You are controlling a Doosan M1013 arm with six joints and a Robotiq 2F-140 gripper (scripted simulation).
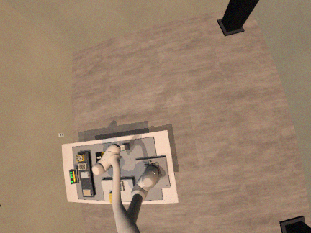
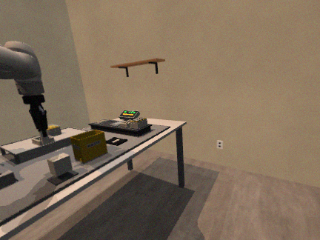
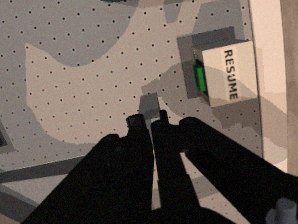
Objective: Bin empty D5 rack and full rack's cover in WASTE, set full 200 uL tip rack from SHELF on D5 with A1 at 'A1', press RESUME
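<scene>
Now: the grey resume box 120 mm below my hand, 70 mm to the right of it and 10 mm behind it. Also, from my hand: yellow waste bin 200 mm ahead, 150 mm below, 30 mm to the right; clear rack cover 210 mm ahead, 100 mm below, 20 mm to the right; shelf label 270 mm to the left, 190 mm below, 190 mm ahead.
</scene>
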